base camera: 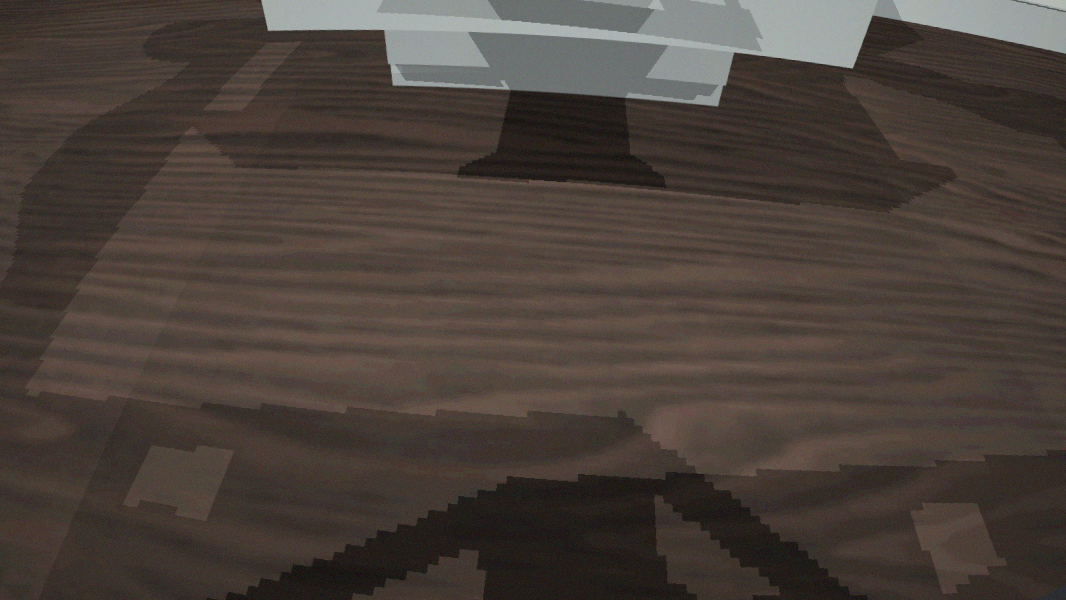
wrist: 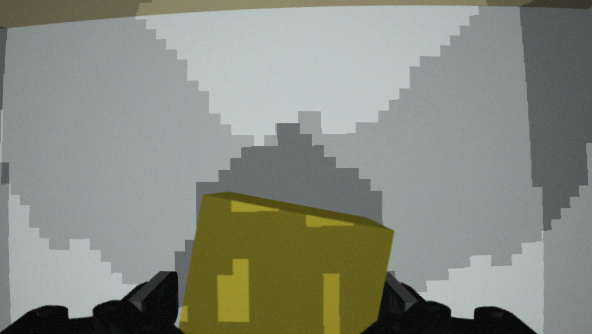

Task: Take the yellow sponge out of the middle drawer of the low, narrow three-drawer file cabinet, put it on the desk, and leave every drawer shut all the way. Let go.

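Frame: origin at the arm's base, x ahead, y left, z up, level; metres.
Seen in the pictures: gripper, fingertip midpoint: (wrist: 275,294).
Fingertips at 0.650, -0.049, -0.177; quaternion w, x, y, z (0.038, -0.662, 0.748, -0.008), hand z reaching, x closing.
Offsets run from my fingertips to a thing's top centre, as dx, dy, dz. "pt": to the spot under its first point. Level surfaces: height alone.
The yellow sponge {pt +0.026, -0.009, +0.043} (wrist: 287,253) fills the lower middle of the wrist view, tilted a little, lying on the pale grey floor of the open drawer (wrist: 294,69). My gripper (wrist: 275,294) is open. Its two dark fingers stand on either side of the sponge, close to its left and right faces, and do not clamp it. In the base camera view the pale grey file cabinet (base camera: 818,33) is at the top edge, with a drawer (base camera: 563,78) pulled out toward me.
A dark wood-grain floor {dz -0.219} (base camera: 530,289) spreads in front of the cabinet, crossed by shadows of the arm and base. A tan strip {pt +0.128, -0.025, +0.002} (wrist: 301,3) runs along the top edge of the wrist view beyond the drawer floor.
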